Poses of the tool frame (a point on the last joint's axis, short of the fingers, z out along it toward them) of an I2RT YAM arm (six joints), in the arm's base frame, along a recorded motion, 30 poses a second.
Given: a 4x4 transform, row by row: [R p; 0 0 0 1], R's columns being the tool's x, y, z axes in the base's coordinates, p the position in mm. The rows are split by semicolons.
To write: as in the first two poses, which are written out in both.
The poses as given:
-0.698 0.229 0.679 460.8; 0.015 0.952 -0.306 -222.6; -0.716 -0.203 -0.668 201.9; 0 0 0 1
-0.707 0.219 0.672 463.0; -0.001 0.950 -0.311 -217.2; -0.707 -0.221 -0.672 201.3; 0 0 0 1
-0.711 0.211 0.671 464.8; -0.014 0.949 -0.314 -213.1; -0.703 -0.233 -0.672 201.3; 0 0 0 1
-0.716 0.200 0.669 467.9; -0.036 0.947 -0.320 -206.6; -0.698 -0.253 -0.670 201.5; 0 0 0 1
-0.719 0.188 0.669 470.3; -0.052 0.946 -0.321 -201.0; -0.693 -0.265 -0.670 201.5; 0 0 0 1
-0.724 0.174 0.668 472.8; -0.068 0.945 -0.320 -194.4; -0.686 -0.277 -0.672 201.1; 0 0 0 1
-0.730 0.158 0.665 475.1; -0.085 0.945 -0.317 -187.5; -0.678 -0.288 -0.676 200.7; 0 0 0 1
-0.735 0.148 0.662 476.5; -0.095 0.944 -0.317 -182.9; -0.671 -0.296 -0.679 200.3; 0 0 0 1
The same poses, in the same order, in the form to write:
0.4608 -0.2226 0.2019 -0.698 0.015 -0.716 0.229 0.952 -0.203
0.4630 -0.2172 0.2013 -0.707 -0.001 -0.707 0.219 0.950 -0.221
0.4648 -0.2131 0.2013 -0.711 -0.014 -0.703 0.211 0.949 -0.233
0.4679 -0.2066 0.2015 -0.716 -0.036 -0.698 0.200 0.947 -0.253
0.4703 -0.2010 0.2015 -0.719 -0.052 -0.693 0.188 0.946 -0.265
0.4728 -0.1944 0.2011 -0.724 -0.068 -0.686 0.174 0.945 -0.277
0.4751 -0.1875 0.2007 -0.730 -0.085 -0.678 0.158 0.945 -0.288
0.4765 -0.1829 0.2003 -0.735 -0.095 -0.671 0.148 0.944 -0.296

